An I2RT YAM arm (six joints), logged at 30 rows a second.
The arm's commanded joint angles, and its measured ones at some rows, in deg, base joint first. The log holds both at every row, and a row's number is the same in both.
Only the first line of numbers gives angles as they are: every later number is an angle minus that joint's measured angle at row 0.
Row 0, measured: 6.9 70.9 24.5 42.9 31.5 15.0
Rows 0 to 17, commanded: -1.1 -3.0 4.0 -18.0 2.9 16.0; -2.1 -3.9 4.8 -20.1 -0.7 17.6; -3.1 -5.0 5.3 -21.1 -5.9 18.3; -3.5 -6.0 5.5 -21.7 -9.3 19.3; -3.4 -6.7 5.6 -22.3 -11.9 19.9; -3.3 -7.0 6.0 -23.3 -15.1 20.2; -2.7 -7.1 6.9 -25.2 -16.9 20.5; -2.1 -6.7 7.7 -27.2 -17.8 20.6; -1.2 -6.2 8.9 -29.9 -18.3 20.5; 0.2 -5.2 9.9 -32.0 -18.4 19.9; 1.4 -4.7 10.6 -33.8 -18.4 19.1; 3.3 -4.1 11.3 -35.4 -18.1 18.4; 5.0 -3.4 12.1 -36.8 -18.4 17.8; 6.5 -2.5 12.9 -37.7 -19.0 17.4; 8.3 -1.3 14.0 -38.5 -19.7 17.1; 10.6 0.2 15.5 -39.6 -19.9 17.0; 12.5 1.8 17.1 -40.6 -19.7 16.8; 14.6 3.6 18.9 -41.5 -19.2 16.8
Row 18, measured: 11.4 1.1 16.0 -36.9 -17.7 17.8
